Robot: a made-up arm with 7 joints. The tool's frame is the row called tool.
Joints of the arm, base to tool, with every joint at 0 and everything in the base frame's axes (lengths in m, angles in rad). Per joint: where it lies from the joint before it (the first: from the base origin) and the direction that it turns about. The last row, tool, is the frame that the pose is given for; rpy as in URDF.
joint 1: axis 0 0 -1 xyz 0 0 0.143
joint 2: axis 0 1 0 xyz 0 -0.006 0.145
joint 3: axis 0 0 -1 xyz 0 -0.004 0.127
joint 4: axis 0 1 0 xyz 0 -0.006 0.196
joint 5: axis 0 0 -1 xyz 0 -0.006 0.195
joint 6: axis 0 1 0 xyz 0 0 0.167
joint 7: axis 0 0 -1 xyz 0 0 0.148
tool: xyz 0 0 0 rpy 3.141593 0 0
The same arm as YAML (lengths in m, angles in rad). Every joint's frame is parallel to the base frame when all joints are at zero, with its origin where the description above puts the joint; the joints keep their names.
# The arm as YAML. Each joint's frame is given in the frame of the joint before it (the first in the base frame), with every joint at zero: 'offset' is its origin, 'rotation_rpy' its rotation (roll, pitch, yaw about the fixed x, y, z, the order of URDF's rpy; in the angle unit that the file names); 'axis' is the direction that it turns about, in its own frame. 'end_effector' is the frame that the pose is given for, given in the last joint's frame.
length_unit: m
angle_unit: rad
chain:
  - id: joint 1
    offset: [0.0, 0.0, 0.143]
    rotation_rpy: [0.0, 0.0, 0.0]
    axis: "-z"
  - id: joint 2
    offset: [0.0, -0.006, 0.145]
    rotation_rpy: [0.0, 0.0, 0.0]
    axis: "+y"
  - id: joint 3
    offset: [0.0, -0.004, 0.127]
    rotation_rpy: [0.0, 0.0, 0.0]
    axis: "-z"
  - id: joint 4
    offset: [0.0, -0.006, 0.196]
    rotation_rpy: [0.0, 0.0, 0.0]
    axis: "+y"
  - id: joint 5
    offset: [0.0, -0.006, 0.195]
    rotation_rpy: [0.0, 0.0, 0.0]
    axis: "-z"
  - id: joint 6
    offset: [0.0, 0.0, 0.167]
    rotation_rpy: [0.0, 0.0, 0.0]
    axis: "+y"
  - id: joint 7
    offset: [0.0, 0.0, 0.148]
    rotation_rpy: [0.0, 0.0, 0.0]
    axis: "-z"
end_effector:
  offset: [0.0, 0.0, 0.0]
  rotation_rpy: [-3.1416, 0.0, 0.0]

